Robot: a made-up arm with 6 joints. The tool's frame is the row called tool.
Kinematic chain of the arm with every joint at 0, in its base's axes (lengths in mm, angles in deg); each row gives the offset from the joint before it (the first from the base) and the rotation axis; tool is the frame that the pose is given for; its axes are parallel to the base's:
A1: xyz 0 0 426 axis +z
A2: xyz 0 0 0 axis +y
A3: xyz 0 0 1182 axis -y
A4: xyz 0 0 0 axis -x
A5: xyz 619 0 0 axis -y
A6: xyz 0 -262 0 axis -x
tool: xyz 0 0 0
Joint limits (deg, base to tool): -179.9..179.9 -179.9..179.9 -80..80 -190..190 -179.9..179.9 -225..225
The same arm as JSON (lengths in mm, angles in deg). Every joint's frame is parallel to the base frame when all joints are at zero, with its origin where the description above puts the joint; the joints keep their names.
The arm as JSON. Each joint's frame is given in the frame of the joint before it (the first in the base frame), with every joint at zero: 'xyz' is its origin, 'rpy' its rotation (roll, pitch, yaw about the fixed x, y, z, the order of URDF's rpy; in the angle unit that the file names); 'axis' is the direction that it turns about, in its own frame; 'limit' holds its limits. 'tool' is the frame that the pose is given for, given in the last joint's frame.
{"units": {"length": "mm", "angle": "deg"}, "joints": [{"name": "A1", "type": "revolute", "origin": {"xyz": [0.0, 0.0, 426.0], "rpy": [0.0, 0.0, 0.0]}, "axis": "+z", "limit": {"lower": -179.9, "upper": 179.9}}, {"name": "A2", "type": "revolute", "origin": {"xyz": [0.0, 0.0, 0.0], "rpy": [0.0, 0.0, 0.0]}, "axis": "+y", "limit": {"lower": -179.9, "upper": 179.9}}, {"name": "A3", "type": "revolute", "origin": {"xyz": [0.0, 0.0, 1182.0], "rpy": [0.0, 0.0, 0.0]}, "axis": "-y", "limit": {"lower": -80.0, "upper": 80.0}}, {"name": "A4", "type": "revolute", "origin": {"xyz": [0.0, 0.0, 0.0], "rpy": [0.0, 0.0, 0.0]}, "axis": "-x", "limit": {"lower": -190.0, "upper": 190.0}}, {"name": "A5", "type": "revolute", "origin": {"xyz": [619.0, 0.0, 0.0], "rpy": [0.0, 0.0, 0.0]}, "axis": "-y", "limit": {"lower": -179.9, "upper": 179.9}}, {"name": "A6", "type": "revolute", "origin": {"xyz": [0.0, -262.0, 0.0], "rpy": [0.0, 0.0, 0.0]}, "axis": "-x", "limit": {"lower": -225.0, "upper": 225.0}}], "tool": {"origin": {"xyz": [0.0, 0.0, 0.0], "rpy": [0.0, 0.0, 0.0]}}}
